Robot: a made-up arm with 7 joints. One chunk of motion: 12 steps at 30 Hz.
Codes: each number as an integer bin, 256 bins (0 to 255) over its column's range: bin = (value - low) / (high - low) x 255, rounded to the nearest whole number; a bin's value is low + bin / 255 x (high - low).
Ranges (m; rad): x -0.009..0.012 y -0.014..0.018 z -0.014..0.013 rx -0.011..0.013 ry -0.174..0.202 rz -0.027..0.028
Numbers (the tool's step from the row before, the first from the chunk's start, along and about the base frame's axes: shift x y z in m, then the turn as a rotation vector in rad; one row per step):
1: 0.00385 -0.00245 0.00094 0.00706 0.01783 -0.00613
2: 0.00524 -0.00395 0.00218 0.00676 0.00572 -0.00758
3: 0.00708 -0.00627 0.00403 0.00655 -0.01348 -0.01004
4: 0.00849 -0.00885 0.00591 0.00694 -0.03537 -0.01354
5: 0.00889 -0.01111 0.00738 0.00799 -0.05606 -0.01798
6: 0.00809 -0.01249 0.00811 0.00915 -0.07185 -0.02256
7: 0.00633 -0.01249 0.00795 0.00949 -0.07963 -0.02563
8: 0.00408 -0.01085 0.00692 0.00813 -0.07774 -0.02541
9: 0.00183 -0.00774 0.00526 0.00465 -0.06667 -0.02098
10: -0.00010 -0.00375 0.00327 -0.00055 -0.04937 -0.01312
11: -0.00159 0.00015 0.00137 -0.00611 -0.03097 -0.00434
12: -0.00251 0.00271 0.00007 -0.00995 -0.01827 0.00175
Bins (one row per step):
1: 156 92 141 192 130 97
2: 173 80 153 189 122 90
3: 195 62 170 186 109 79
4: 212 41 188 191 94 62
5: 217 23 202 202 80 42
6: 208 12 209 214 69 21
7: 186 12 207 218 64 6
8: 159 25 198 203 65 7
9: 132 50 182 166 73 28
10: 108 82 163 111 85 64
11: 90 113 145 52 97 105
12: 79 133 133 11 106 133

